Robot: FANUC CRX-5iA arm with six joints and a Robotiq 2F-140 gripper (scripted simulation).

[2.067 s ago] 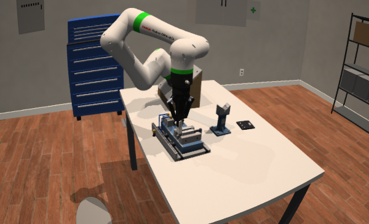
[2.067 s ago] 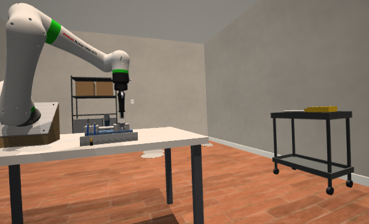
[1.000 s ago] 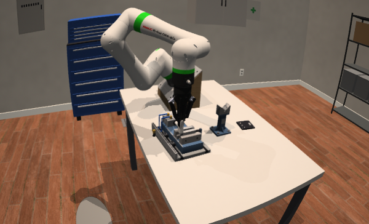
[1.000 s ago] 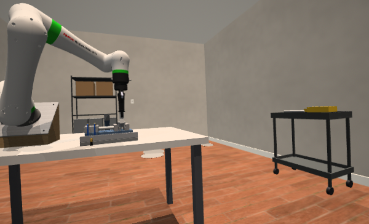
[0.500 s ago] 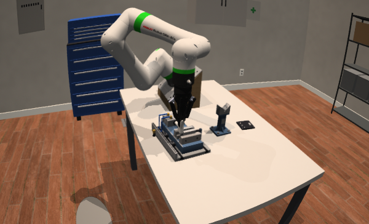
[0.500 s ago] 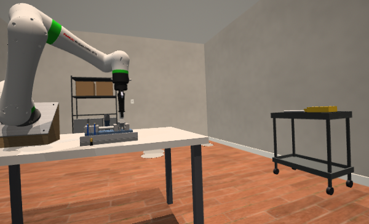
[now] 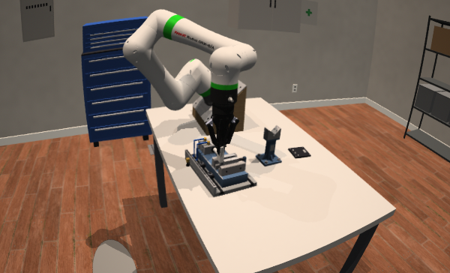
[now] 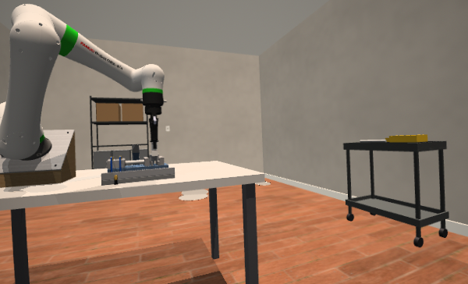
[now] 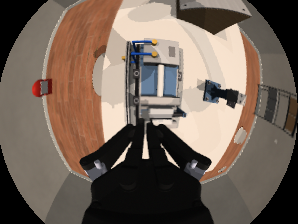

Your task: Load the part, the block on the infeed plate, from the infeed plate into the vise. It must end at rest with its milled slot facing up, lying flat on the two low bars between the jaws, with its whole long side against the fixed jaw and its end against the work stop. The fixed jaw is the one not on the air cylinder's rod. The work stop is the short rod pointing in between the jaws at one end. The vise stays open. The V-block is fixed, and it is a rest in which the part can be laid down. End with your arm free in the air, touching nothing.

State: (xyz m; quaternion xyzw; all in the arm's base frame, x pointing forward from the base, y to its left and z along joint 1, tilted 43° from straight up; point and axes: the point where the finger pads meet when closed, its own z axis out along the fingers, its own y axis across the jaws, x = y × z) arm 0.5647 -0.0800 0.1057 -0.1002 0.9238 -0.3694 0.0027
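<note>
The part lies 4 cm to the left of my hand, 4 cm below it and 1 cm behind it. Round my hand: dark infeed plate (44 cm to the left, 15 cm behind, 13 cm below).
</note>
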